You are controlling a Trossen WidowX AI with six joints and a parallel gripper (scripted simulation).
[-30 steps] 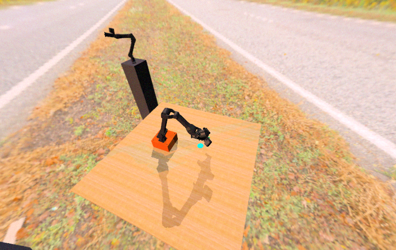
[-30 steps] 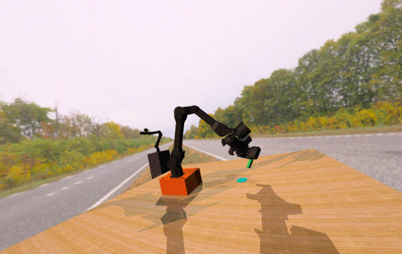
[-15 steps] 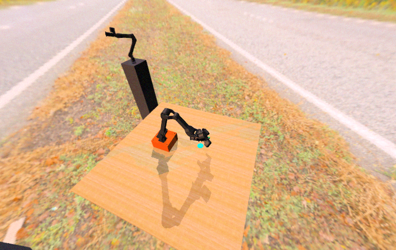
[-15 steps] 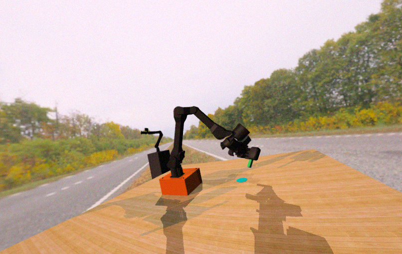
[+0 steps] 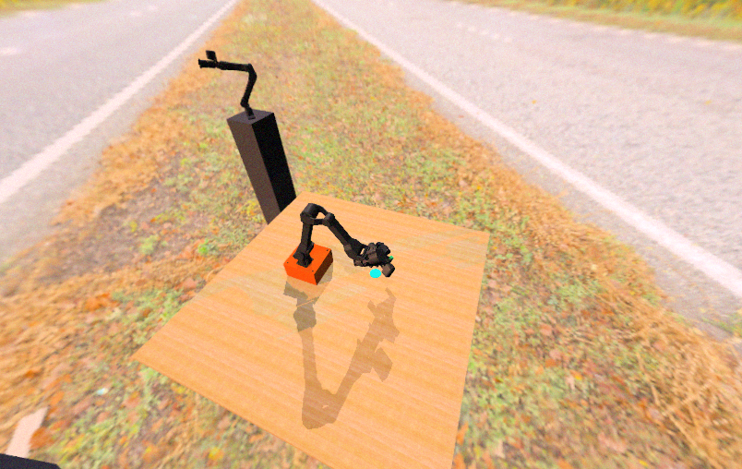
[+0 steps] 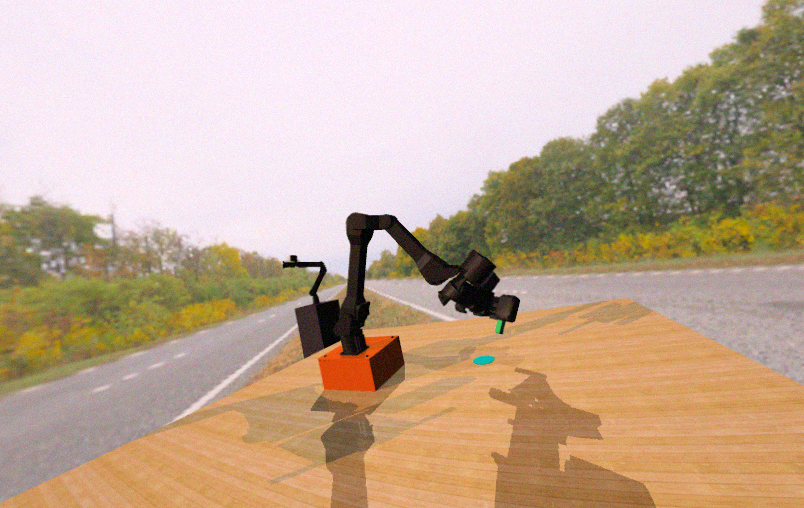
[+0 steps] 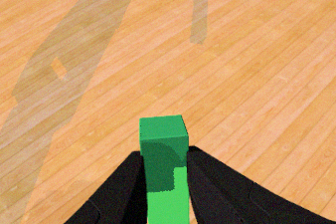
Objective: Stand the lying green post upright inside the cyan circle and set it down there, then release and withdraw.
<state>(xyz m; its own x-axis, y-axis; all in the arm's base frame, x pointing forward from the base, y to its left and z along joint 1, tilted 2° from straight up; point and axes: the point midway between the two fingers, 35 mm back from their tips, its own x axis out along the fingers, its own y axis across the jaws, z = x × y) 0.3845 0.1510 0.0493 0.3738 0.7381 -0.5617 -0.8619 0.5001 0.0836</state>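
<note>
Right now the cyan circle is 11 cm below my gripper tip, 7 cm behind it and 3 cm to the right of it. The rest, counted from my gripper tip: green post 2 cm below, 1 cm to the right, 1 cm behind.
</note>
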